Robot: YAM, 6 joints.
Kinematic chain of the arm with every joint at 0, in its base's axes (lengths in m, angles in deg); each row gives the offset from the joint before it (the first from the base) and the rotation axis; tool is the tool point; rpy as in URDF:
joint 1: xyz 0 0 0.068 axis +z
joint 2: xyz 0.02 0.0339 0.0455 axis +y
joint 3: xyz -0.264 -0.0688 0 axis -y
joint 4: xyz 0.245 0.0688 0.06 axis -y
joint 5: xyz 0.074 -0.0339 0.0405 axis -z
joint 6: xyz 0.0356 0 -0.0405 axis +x
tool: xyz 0 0 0 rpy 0 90 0
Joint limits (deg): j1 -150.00..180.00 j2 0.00..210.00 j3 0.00..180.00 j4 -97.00..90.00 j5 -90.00..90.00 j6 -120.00..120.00
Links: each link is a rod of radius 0.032 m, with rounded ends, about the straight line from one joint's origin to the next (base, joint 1, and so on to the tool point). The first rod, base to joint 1, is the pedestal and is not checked.
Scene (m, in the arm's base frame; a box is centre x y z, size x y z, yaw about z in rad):
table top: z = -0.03
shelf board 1: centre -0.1 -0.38 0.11 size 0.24 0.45 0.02 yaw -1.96
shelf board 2: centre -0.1 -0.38 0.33 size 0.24 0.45 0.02 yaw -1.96
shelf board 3: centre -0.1 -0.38 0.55 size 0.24 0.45 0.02 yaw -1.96
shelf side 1: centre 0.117 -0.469 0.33 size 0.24 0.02 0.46 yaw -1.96
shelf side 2: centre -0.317 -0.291 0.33 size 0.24 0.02 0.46 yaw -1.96
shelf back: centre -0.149 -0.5 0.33 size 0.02 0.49 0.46 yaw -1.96
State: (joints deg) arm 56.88 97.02 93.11 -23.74 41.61 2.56
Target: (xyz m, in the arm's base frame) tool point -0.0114 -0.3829 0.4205
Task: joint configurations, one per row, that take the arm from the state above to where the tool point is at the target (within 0.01 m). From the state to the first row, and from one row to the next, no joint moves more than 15 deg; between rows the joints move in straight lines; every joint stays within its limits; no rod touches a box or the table.
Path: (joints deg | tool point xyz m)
1: 43.10 93.34 91.26 -25.36 42.57 2.56 | 0.2876 0.2361 0.3819
2: 29.32 89.67 89.42 -26.98 43.54 2.56 | 0.3193 0.1512 0.3908
3: 15.54 85.99 87.57 -28.60 44.50 2.56 | 0.3278 0.0653 0.3984
4: 1.76 82.31 85.73 -30.21 45.46 2.56 | 0.3146 -0.0157 0.4050
5: -12.01 78.64 83.88 -31.83 46.42 2.56 | 0.2828 -0.0865 0.4103
6: -25.79 74.96 82.04 -33.45 47.39 2.56 | 0.2363 -0.1433 0.4146
7: -39.57 71.28 80.19 -35.07 48.35 2.56 | 0.1801 -0.1834 0.4177
8: -53.35 67.61 78.34 -36.69 49.31 2.56 | 0.1194 -0.2058 0.4196
9: -67.13 63.93 76.50 -38.31 50.27 2.56 | 0.0592 -0.2108 0.4205
10: -73.96 74.69 84.17 -32.53 50.15 2.56 | 0.0487 -0.2681 0.4298
11: -80.80 85.46 91.84 -26.75 50.02 2.56 | 0.0253 -0.3269 0.4298
12: -87.63 96.22 99.51 -20.97 49.89 2.56 | -0.0114 -0.3829 0.4205

